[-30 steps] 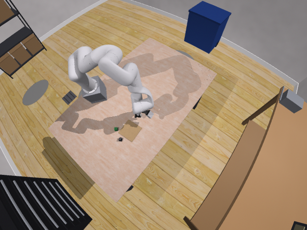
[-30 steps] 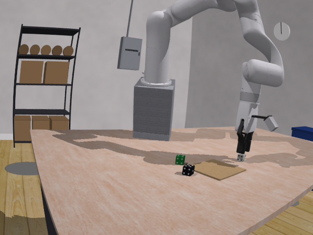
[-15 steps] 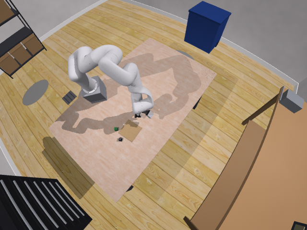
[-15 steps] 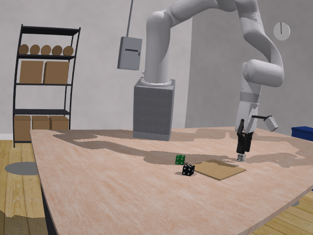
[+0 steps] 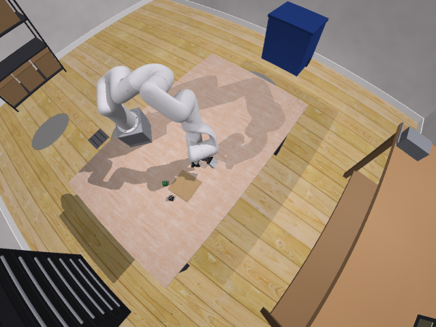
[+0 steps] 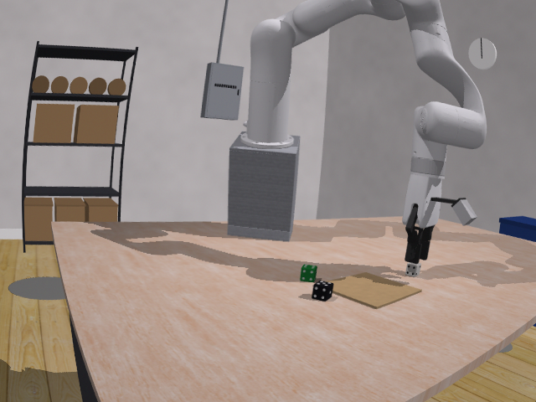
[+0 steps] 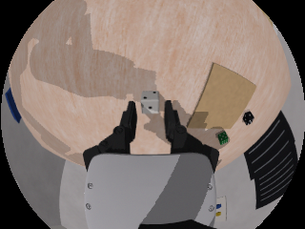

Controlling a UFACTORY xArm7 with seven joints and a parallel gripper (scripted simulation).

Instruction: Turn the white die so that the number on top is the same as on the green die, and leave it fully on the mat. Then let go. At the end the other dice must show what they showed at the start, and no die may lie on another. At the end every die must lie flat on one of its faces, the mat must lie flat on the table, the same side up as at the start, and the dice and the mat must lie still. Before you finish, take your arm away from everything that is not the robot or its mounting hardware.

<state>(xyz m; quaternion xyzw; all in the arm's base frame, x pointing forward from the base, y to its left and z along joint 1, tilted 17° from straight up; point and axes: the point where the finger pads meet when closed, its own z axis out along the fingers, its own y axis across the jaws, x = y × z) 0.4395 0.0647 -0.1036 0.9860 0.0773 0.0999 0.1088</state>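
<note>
Now: hand 4 cm above the white die. Also, from my hand: green die 21 cm to the right, 9 cm behind, 4 cm below; then brown mat 15 cm to the right, 5 cm below; then black die 26 cm to the right, 4 cm below, 1 cm behind.
</note>
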